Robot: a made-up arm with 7 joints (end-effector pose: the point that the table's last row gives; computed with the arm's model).
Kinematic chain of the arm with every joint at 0, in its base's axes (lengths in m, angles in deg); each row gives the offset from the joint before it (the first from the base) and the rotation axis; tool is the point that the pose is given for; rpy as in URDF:
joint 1: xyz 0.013 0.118 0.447 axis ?
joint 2: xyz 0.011 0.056 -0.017 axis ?
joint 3: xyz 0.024 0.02 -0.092 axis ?
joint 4: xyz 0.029 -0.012 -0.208 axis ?
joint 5: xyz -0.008 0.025 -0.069 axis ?
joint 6: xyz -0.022 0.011 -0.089 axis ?
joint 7: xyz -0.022 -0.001 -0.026 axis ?
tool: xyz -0.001 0.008 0.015 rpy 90 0 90
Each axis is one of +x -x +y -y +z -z.
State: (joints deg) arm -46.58 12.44 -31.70 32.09 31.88 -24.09 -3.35
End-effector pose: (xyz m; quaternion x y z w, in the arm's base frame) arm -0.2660 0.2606 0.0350 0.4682 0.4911 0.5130 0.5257
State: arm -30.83 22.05 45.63 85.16 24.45 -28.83 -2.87
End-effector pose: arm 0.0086 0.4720 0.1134 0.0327 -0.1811 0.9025 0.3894
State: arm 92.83 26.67 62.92 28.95 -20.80 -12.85 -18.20
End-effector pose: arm 0.4022 0.4792 0.4996 -0.4564 -0.0068 0.8775 0.1474
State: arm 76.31 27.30 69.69 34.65 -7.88 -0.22 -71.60
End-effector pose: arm 0.4013 0.4827 0.4013 0.3072 -0.3283 -0.8443 0.2916
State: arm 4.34 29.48 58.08 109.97 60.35 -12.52 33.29
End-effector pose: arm 0.1827 0.4864 0.2915 -0.3838 -0.4350 0.5820 0.5699
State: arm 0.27 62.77 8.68 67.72 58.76 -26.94 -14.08
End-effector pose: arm 0.2262 0.5490 0.2769 -0.1182 -0.1762 0.8746 0.4359
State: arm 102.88 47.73 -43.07 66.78 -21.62 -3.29 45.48
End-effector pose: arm 0.2970 0.4325 0.7199 0.4094 -0.6076 0.4661 0.4960
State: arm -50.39 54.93 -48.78 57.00 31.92 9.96 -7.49
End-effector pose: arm -0.1638 0.4844 0.1369 0.7674 0.3627 0.2333 0.4745
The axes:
joint 1: -y
joint 2: +x
joint 3: +z
joint 4: -y
joint 5: +z
joint 6: +y
joint 7: -x

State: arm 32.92 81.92 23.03 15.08 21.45 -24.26 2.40
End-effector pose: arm 0.0794 0.6604 0.4421 0.0817 -0.2662 0.9496 0.1438
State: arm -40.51 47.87 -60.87 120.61 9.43 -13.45 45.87
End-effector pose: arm -0.0525 0.2586 0.1128 -0.0188 0.2532 -0.2064 0.9449
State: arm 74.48 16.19 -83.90 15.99 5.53 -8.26 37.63
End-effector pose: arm 0.5010 0.3056 0.3863 0.5756 -0.2393 0.2337 0.7462
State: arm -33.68 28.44 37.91 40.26 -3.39 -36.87 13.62
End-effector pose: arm -0.1036 0.5012 0.0824 0.4220 0.0500 0.7315 0.5332
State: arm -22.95 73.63 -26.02 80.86 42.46 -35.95 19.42
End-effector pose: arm 0.1450 0.5168 0.1935 0.2485 -0.0232 0.4001 0.8818
